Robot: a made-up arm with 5 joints.
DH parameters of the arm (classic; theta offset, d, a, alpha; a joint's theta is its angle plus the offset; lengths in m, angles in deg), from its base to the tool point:
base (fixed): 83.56 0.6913 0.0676 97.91
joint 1: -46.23 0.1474 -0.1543 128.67
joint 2: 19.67 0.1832 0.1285 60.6
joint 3: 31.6 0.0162 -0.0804 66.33
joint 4: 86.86 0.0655 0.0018 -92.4
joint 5: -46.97 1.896 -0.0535 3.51
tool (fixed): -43.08 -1.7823 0 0
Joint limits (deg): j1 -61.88..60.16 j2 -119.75..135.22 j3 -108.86..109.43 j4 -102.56..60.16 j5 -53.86..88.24
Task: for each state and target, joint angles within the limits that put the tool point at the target. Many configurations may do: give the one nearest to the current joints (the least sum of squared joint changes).
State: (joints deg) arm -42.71 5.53 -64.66 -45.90 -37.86
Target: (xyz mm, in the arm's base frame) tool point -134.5 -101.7 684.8
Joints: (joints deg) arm -34.74 -6.14 -64.97 -57.83 -53.15
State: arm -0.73 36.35 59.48 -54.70 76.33
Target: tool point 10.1 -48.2 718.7
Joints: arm 24.67 25.56 19.11 -46.42 54.03
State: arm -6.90 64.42 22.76 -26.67 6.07
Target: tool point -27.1 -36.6 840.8
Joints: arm -46.12 42.15 -5.59 -20.40 9.84
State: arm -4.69 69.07 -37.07 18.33 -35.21
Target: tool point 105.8 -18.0 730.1
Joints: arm -0.64 81.67 12.17 53.88 -28.23
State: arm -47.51 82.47 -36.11 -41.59 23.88
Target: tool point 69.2 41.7 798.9
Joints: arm -57.28 85.25 4.43 -17.45 49.48
